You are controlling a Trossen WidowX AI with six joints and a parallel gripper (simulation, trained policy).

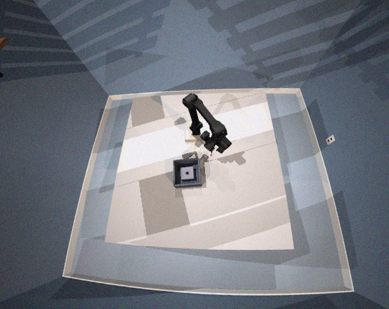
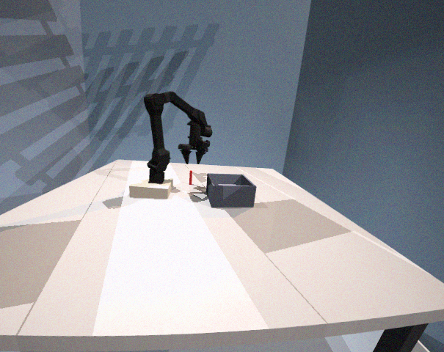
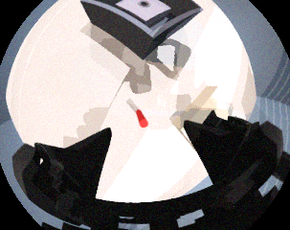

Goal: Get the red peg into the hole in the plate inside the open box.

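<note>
The red peg lies 80 mm below my gripper tip, 10 mm to the left of it and 10 mm behind it. The rest, counted from my gripper tip: dark grey box (190 mm to the right, 160 mm ahead, 90 mm below); light plate (190 mm to the right, 160 mm ahead, 70 mm below).
</note>
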